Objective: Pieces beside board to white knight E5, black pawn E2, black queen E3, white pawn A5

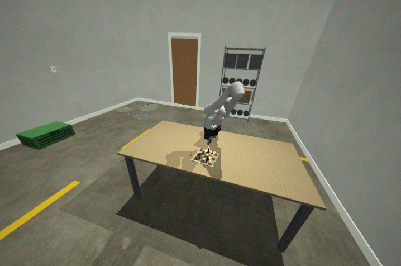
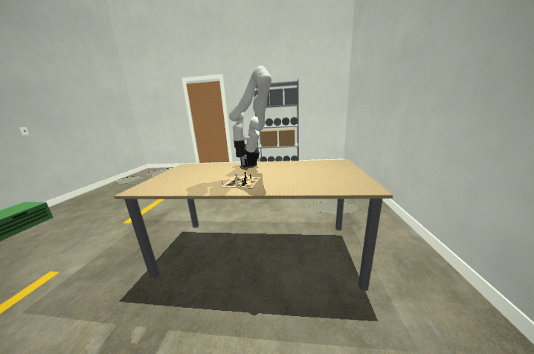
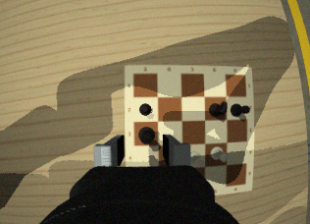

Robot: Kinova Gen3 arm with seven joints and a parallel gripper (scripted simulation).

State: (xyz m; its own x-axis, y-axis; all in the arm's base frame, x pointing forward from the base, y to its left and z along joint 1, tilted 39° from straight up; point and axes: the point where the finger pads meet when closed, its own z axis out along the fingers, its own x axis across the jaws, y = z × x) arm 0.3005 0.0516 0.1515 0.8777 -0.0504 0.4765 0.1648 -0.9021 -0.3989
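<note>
Right now my hand is 140 mm short of the white pawn, 120 mm to the left of it and 120 mm above it. Also, from my hand: black pawn 110 mm below, 40 mm to the left, 10 mm behind; then chessboard 130 mm below, 80 mm ahead, 10 mm to the left; then black queen 100 mm below.
</note>
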